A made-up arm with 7 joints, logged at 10 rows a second.
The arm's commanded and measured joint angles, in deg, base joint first. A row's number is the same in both.
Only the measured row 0 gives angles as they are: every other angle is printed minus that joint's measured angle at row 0.
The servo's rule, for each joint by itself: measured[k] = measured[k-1] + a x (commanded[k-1-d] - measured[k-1]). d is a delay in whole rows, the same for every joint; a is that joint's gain. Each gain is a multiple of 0.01, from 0.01 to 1. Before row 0 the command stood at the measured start. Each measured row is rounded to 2 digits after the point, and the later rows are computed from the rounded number. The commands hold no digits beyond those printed.
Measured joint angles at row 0:
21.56 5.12 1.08 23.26 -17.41 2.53 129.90
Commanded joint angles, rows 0 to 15:
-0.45 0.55 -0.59 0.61 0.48 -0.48 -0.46
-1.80 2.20 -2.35 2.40 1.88 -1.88 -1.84
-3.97 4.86 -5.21 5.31 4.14 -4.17 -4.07
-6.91 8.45 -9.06 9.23 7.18 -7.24 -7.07
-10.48 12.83 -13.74 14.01 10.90 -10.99 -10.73
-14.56 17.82 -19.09 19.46 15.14 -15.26 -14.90
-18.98 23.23 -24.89 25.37 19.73 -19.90 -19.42
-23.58 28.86 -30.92 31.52 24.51 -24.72 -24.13
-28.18 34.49 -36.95 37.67 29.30 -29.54 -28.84
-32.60 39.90 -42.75 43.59 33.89 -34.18 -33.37
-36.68 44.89 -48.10 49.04 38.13 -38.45 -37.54
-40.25 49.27 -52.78 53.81 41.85 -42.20 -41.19
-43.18 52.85 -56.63 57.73 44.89 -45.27 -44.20
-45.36 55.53 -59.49 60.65 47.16 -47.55 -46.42
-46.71 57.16 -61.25 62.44 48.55 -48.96 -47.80
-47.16 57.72 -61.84 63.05 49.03 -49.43 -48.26
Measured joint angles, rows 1 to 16:
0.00 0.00 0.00 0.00 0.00 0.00 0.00
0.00 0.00 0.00 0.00 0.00 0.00 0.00
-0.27 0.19 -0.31 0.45 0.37 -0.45 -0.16
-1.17 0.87 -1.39 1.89 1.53 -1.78 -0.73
-2.82 2.23 -3.41 4.42 3.54 -4.00 -1.87
-5.23 4.34 -6.40 7.98 6.34 -7.01 -3.64
-8.33 7.23 -10.29 12.44 9.85 -10.71 -6.05
-12.01 10.83 -14.95 17.63 13.92 -14.94 -9.06
-16.12 15.05 -20.22 23.36 18.39 -19.55 -12.58
-20.52 19.75 -25.89 29.40 23.10 -24.36 -16.51
-25.04 24.76 -31.75 35.52 27.87 -29.18 -20.70
-29.50 29.91 -37.58 41.49 32.51 -33.83 -25.01
-33.74 35.00 -43.16 47.08 36.84 -38.13 -29.27
-37.58 39.85 -48.26 52.06 40.70 -41.92 -33.32
-40.88 44.27 -52.70 56.26 43.93 -45.04 -37.02
-43.52 48.10 -56.30 59.51 46.42 -47.37 -40.22
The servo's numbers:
d 2
a 0.59 0.34 0.53 0.74 0.77 0.93 0.34

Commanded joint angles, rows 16 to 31:
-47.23 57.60 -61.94 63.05 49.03 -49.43 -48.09
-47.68 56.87 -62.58 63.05 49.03 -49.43 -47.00
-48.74 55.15 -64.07 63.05 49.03 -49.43 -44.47
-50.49 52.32 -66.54 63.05 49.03 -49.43 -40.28
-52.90 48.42 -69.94 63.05 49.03 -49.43 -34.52
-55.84 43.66 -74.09 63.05 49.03 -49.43 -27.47
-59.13 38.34 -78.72 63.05 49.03 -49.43 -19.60
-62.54 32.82 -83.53 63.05 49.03 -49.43 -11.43
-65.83 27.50 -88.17 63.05 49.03 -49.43 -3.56
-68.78 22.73 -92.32 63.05 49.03 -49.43 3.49
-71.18 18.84 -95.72 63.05 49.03 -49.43 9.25
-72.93 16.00 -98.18 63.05 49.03 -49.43 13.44
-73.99 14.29 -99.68 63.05 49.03 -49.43 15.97
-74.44 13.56 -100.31 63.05 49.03 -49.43 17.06
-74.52 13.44 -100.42 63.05 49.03 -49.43 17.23
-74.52 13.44 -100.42 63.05 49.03 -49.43 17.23
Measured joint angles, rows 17 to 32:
-45.40 51.18 -58.92 61.68 48.06 -48.85 -42.80
-46.44 53.40 -60.47 62.69 48.81 -49.39 -44.66
-46.91 54.83 -61.25 62.96 48.98 -49.43 -45.83
-47.36 55.52 -61.95 63.03 49.02 -49.43 -46.23
-48.17 55.39 -63.07 63.04 49.03 -49.43 -45.63
-49.54 54.35 -64.91 63.05 49.03 -49.43 -43.81
-51.52 52.33 -67.58 63.05 49.03 -49.43 -40.65
-54.07 49.38 -71.03 63.05 49.03 -49.43 -36.17
-57.06 45.63 -75.11 63.05 49.03 -49.43 -30.54
-60.29 41.27 -79.57 63.05 49.03 -49.43 -24.04
-63.56 36.59 -84.13 63.05 49.03 -49.43 -17.08
-66.64 31.88 -88.47 63.05 49.03 -49.43 -10.09
-69.32 27.45 -92.31 63.05 49.03 -49.43 -3.51
-71.45 23.56 -95.42 63.05 49.03 -49.43 2.25
-72.95 20.41 -97.68 63.05 49.03 -49.43 6.91
-73.83 18.08 -99.07 63.05 49.03 -49.43 10.36

